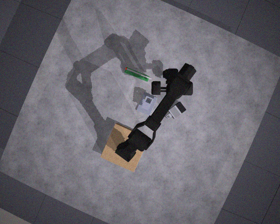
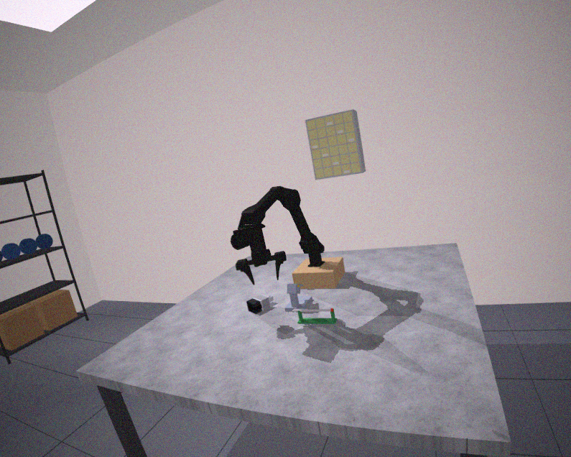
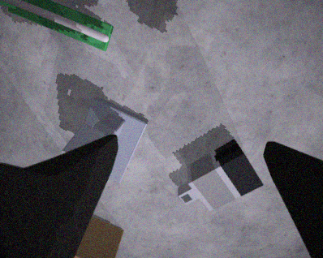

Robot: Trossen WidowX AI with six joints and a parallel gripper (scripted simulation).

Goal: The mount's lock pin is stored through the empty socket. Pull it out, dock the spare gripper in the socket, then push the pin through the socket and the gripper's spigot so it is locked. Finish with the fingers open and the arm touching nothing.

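My gripper tip is now 7 cm past the spare gripper, 10 cm to the left of it and 12 cm above it. The rest, counted from my gripper tip: green cradle 19 cm to the left, 12 cm below; then socket mount 10 cm behind, 6 cm to the left, 10 cm below.
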